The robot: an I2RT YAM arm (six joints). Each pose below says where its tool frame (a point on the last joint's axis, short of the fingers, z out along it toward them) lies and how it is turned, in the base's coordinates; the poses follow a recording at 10 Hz.
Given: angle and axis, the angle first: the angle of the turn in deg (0 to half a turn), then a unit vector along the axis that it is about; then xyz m.
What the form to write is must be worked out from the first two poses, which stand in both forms.
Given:
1: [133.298 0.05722 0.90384 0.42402 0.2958 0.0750 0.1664]
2: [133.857 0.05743 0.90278 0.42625 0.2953 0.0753 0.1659]
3: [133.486 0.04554 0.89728 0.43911 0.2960 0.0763 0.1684]
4: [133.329 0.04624 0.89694 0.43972 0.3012 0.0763 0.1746]
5: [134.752 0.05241 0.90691 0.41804 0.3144 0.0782 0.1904]
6: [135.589 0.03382 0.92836 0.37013 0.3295 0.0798 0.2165]
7: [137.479 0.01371 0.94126 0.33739 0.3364 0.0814 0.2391]
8: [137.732 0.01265 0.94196 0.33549 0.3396 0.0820 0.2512]
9: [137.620 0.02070 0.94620 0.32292 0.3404 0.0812 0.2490]
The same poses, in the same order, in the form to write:
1: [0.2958 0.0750 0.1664 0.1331 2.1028 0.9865]
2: [0.2953 0.0753 0.1659 0.1342 2.1091 0.9958]
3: [0.2960 0.0763 0.1684 0.1061 2.0905 1.0230]
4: [0.3012 0.0763 0.1746 0.1076 2.0872 1.0232]
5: [0.3144 0.0782 0.1904 0.1233 2.1329 0.9832]
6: [0.3295 0.0798 0.2165 0.0800 2.1969 0.8759]
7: [0.3364 0.0814 0.2391 0.0329 2.2585 0.8096]
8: [0.3396 0.0820 0.2512 0.0304 2.2644 0.8065]
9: [0.3404 0.0812 0.2490 0.0497 2.2727 0.7756]
